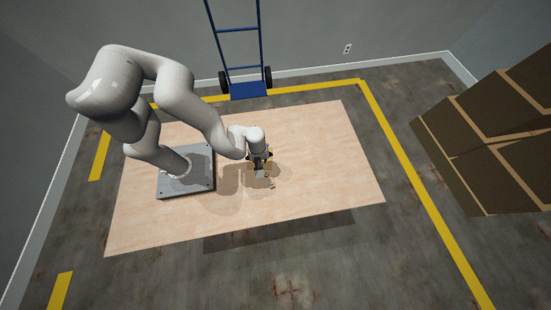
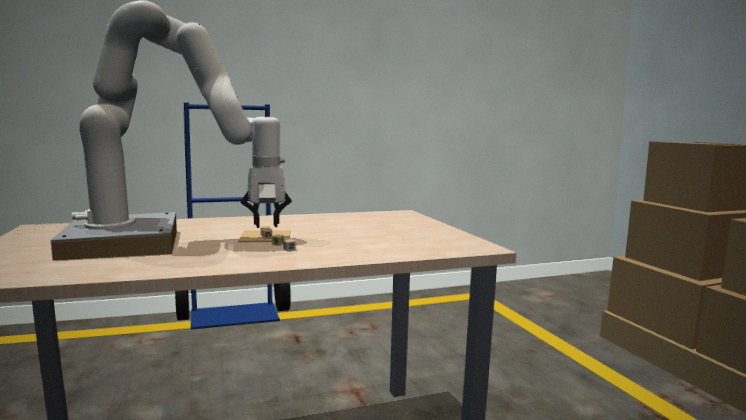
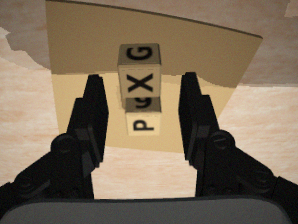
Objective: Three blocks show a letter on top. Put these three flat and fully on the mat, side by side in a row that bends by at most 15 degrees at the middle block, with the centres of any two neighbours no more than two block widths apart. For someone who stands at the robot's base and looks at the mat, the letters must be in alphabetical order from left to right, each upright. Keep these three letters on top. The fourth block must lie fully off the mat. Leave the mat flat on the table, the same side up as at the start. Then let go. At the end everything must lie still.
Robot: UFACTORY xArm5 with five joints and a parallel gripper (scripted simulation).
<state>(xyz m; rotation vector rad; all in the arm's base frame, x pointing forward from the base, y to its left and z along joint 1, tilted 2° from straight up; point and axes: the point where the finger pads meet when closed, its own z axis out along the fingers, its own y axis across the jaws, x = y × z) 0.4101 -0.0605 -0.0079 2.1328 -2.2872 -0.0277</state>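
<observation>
Now: the block 40 mm below my hand. From my hand the other things lie so: tan mat (40 mm to the left, 50 mm below).
</observation>
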